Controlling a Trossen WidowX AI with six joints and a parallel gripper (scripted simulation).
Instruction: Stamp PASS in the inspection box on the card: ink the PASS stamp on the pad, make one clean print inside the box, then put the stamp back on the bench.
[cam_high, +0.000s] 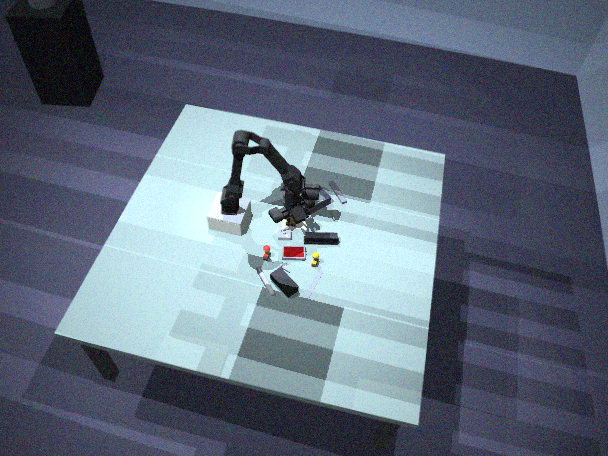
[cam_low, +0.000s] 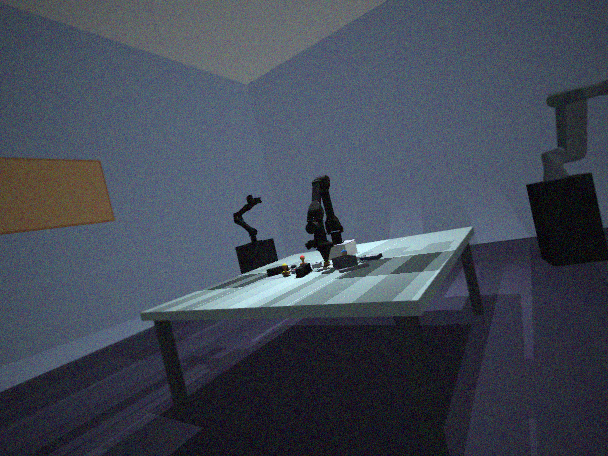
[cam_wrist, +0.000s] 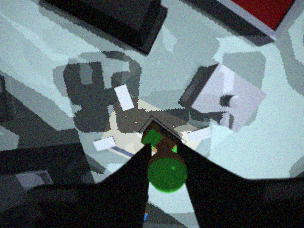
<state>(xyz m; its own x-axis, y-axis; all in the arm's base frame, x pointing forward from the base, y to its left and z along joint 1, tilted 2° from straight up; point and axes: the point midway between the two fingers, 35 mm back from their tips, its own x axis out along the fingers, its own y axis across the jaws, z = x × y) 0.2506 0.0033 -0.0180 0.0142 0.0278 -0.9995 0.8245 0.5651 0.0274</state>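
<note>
The green-knobbed stamp is right at my gripper tip. From my gripper tip the other things lie so: card: 1 cm ahead, 1 cm to the left, 3 cm below; then grey tile: 2 cm behind, 6 cm to the right, 1 cm below; then blue stamp: 1 cm behind, 10 cm to the left.
</note>
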